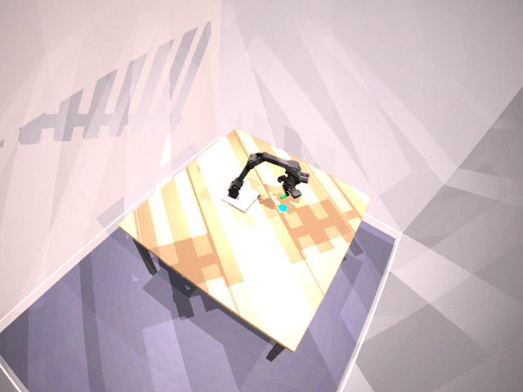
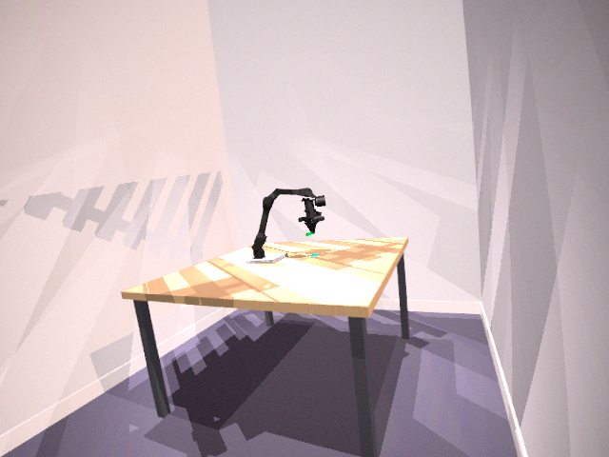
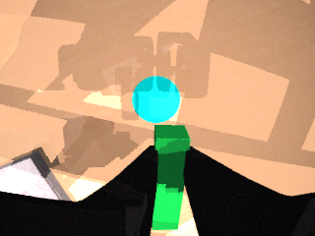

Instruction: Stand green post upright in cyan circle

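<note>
My gripper tip is 14 cm above the cyan circle. Round my gripper tip: green post 1 cm behind, 2 cm to the right.
</note>
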